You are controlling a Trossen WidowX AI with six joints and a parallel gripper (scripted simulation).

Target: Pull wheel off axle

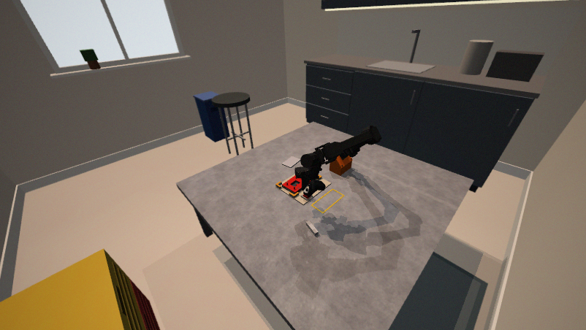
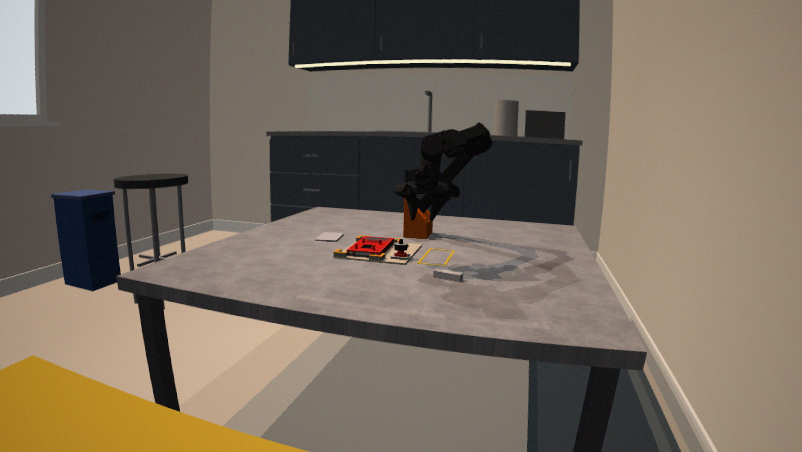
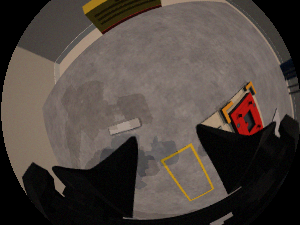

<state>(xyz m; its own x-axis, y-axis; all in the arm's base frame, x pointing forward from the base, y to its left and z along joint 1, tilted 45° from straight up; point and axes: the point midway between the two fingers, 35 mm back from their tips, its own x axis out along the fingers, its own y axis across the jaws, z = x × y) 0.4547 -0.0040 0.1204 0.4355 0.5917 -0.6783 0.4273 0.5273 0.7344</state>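
My gripper tip is 11 cm past the dark wheel, 8 cm to the left of it and 11 cm above it. Round my gripper tip: flat grey plate 31 cm behind, 38 cm to the right, 14 cm below; grey block 5 cm ahead, 8 cm to the left, 13 cm below.
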